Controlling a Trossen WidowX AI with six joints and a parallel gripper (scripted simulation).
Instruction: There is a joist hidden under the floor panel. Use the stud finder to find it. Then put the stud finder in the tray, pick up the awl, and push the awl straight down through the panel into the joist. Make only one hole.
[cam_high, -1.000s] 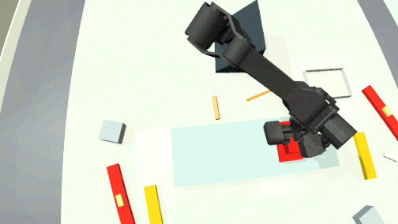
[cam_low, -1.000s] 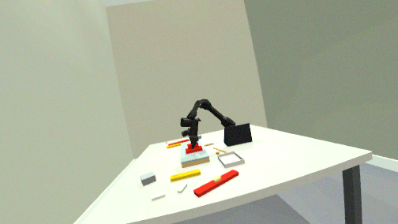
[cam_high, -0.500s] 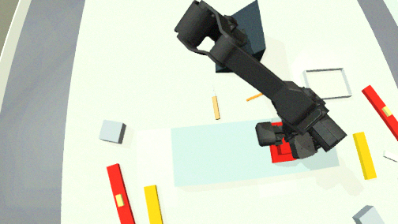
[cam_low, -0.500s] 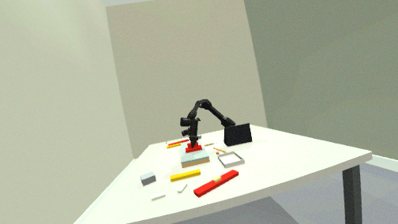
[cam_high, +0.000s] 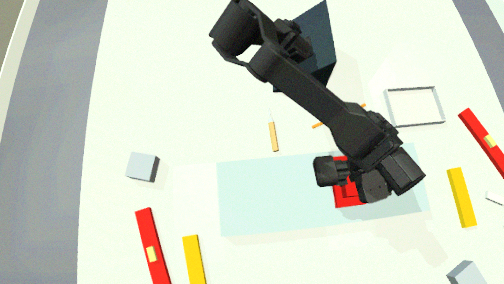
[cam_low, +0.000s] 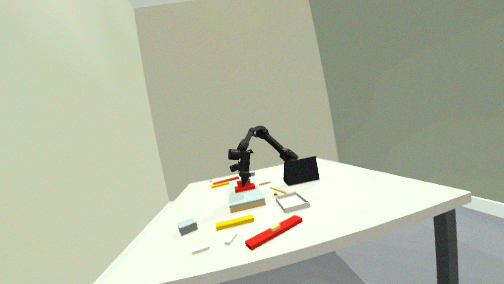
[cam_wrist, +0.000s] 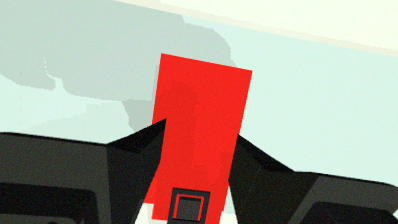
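My gripper tip is 25 cm to the right of the white-rimmed tray, 22 cm past it and 5 cm above it. Also, from my gripper tip: awl: 18 cm behind, 17 cm to the right, 6 cm below; then red stud finder: 2 cm behind, 2 cm above; then thin orange stick: 20 cm behind, 6 cm below, 2 cm to the left.
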